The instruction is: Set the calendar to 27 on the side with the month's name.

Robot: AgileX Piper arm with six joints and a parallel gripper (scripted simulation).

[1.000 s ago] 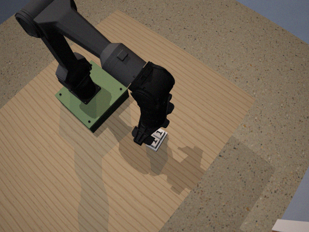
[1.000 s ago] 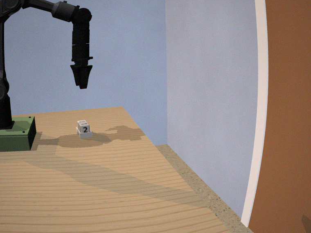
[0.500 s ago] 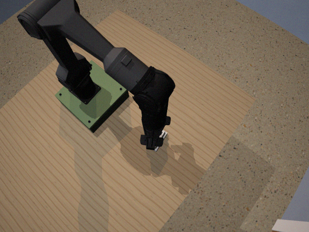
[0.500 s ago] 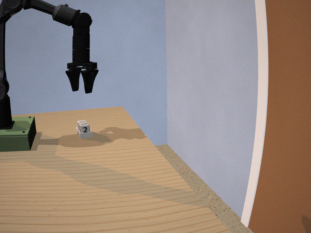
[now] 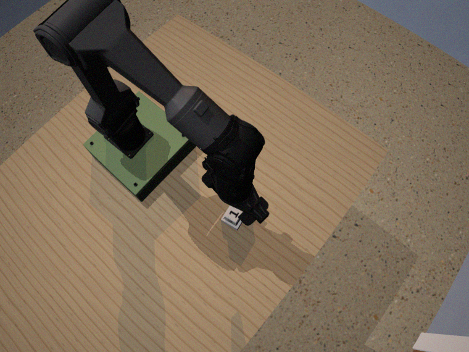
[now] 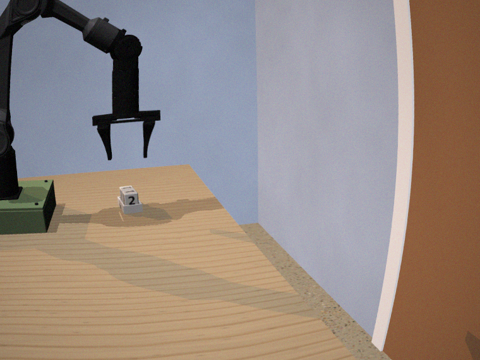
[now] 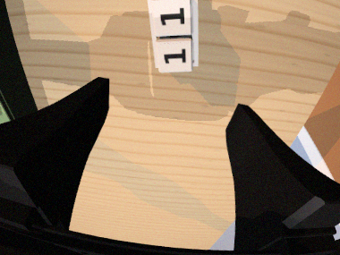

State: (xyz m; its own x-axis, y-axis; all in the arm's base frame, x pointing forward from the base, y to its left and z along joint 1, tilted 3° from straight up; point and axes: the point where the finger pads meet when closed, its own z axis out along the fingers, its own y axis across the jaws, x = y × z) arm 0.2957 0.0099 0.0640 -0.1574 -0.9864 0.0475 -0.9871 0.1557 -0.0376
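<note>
My gripper is now 110 mm above the white tray and 20 mm to the right of it.
</note>
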